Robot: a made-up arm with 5 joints.
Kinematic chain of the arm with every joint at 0, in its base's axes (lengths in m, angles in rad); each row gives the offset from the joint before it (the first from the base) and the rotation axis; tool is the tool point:
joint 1: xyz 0 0 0.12 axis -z
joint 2: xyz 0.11 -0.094 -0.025 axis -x
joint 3: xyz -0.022 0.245 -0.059 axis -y
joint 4: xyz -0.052 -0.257 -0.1 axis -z
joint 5: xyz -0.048 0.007 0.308 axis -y
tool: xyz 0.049 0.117 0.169
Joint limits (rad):
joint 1: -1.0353..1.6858
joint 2: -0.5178..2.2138
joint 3: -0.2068..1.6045
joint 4: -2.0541..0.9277
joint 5: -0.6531..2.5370
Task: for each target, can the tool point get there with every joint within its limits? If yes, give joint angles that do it. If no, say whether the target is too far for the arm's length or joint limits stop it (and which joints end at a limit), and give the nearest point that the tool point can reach.
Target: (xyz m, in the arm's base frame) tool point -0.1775 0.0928 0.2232
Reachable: yes | joints -0.2249 0.1616 0.2809 0.5295 1.4342
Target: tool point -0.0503 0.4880 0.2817
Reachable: no: joint limits stop it (at a limit: joint 1, joint 2) | nearest point -0.0798 0.3405 0.2377 | short by 0.157 m
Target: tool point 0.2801 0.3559 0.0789
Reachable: no: joint limits stop it (at a limit: joint 3, joint 4) | nearest point 0.1857 0.2359 0.0831 | short by 0.153 m
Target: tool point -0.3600 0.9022 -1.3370
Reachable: no: too far | nearest point -0.1549 0.2336 -0.2429 | short by 1.298 m
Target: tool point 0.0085 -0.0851 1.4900
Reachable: no: too far | nearest point 0.0101 -0.1013 0.4635 | short by 1.027 m
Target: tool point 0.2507 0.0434 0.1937
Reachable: yes | joints 1.0513 0.9282 -0.0680 0.5880 0.3109
